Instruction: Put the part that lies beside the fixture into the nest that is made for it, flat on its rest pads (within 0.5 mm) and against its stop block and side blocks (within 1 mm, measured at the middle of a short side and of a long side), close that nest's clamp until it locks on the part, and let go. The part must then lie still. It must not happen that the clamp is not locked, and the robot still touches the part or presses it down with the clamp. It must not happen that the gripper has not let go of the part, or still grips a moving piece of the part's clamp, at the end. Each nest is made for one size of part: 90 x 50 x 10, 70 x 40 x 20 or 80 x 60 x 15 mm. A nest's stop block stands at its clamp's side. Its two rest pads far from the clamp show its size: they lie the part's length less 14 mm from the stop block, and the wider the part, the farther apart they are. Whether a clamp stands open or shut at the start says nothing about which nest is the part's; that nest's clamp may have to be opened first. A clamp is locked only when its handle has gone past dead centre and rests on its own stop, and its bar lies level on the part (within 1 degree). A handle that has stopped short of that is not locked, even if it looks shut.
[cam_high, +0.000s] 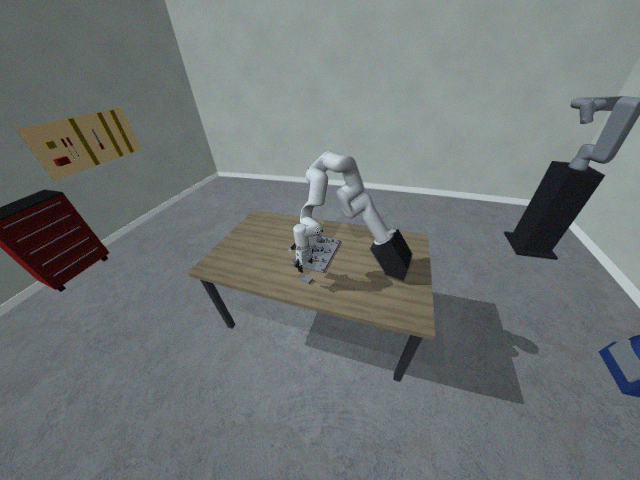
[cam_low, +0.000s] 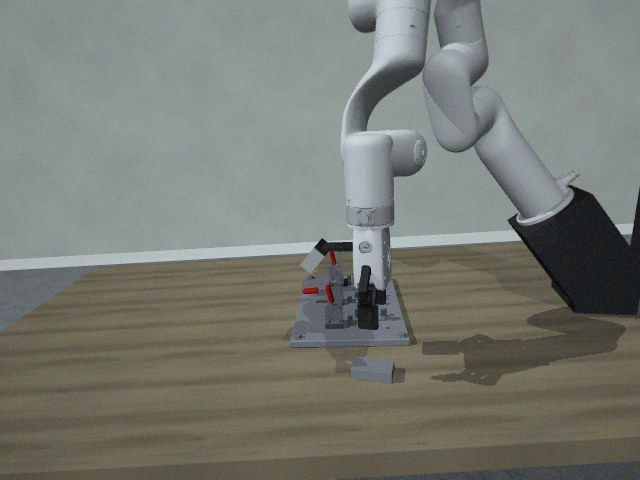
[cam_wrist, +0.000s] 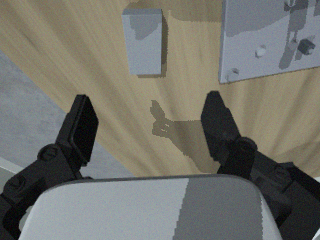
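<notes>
My gripper is now 11 cm above the flat grey block. Round my hand: grey fixture plate: 1 cm ahead, 26 cm to the right, 11 cm below.
</notes>
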